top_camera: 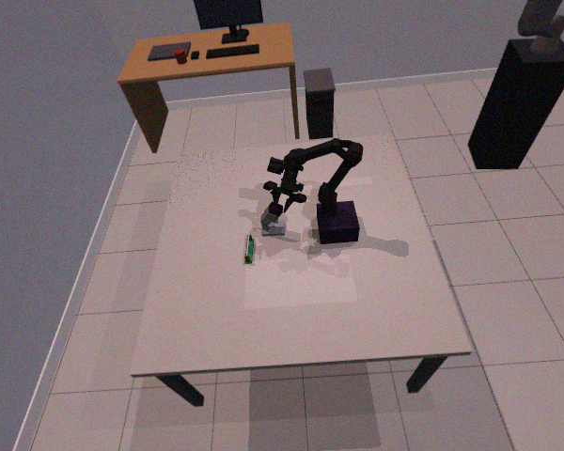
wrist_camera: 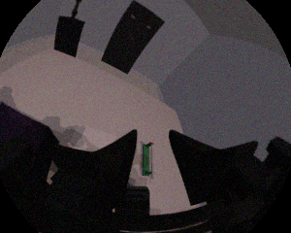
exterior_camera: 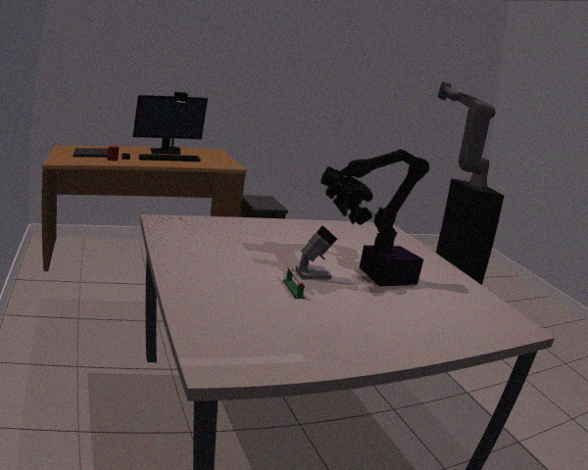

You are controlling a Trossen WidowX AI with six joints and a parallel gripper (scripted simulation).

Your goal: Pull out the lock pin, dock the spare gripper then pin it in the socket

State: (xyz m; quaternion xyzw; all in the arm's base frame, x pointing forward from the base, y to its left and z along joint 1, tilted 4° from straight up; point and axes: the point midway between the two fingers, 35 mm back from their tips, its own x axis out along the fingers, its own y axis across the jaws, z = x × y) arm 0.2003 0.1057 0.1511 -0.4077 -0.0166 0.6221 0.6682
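My gripper tip is 160 mm short of the green bar, 50 mm to the right of it and 220 mm above it. Round my gripper tip: grey mount: 80 mm ahead, 90 mm to the right, 190 mm below; then spare gripper: 60 mm ahead, 90 mm to the right, 120 mm below.
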